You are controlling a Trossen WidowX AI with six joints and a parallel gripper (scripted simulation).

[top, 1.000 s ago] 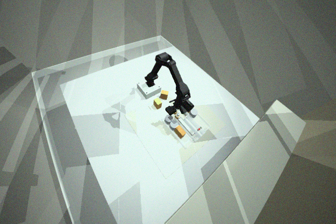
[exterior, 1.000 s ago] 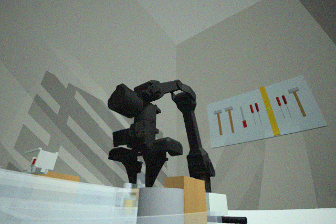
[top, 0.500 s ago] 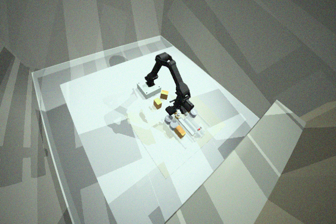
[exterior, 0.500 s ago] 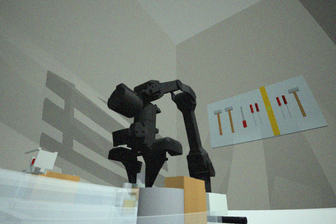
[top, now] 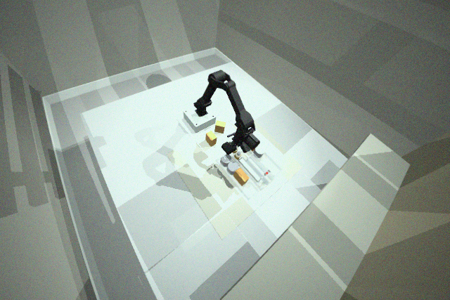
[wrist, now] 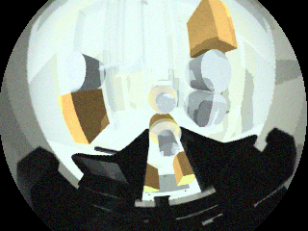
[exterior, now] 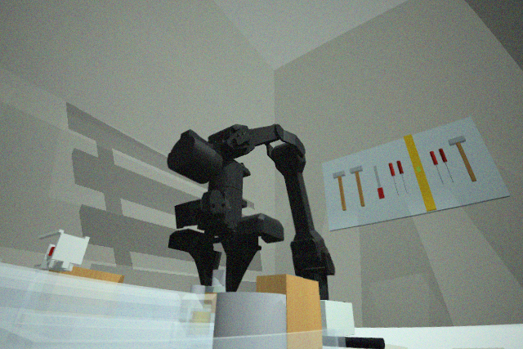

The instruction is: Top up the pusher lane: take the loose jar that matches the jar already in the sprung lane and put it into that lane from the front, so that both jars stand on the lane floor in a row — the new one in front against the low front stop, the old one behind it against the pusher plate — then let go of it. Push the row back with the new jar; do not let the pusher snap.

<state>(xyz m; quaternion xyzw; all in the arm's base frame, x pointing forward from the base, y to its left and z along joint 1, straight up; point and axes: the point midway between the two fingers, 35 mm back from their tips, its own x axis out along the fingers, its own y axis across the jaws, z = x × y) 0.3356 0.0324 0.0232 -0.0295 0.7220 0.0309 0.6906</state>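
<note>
Right now the clear-walled lane is 15 cm ahead of my gripper tip, 4 cm to the left of it and 4 cm below it. The rest, counted from my gripper tip: red mark (22 cm ahead, 6 cm to the left, 1 cm above).
</note>
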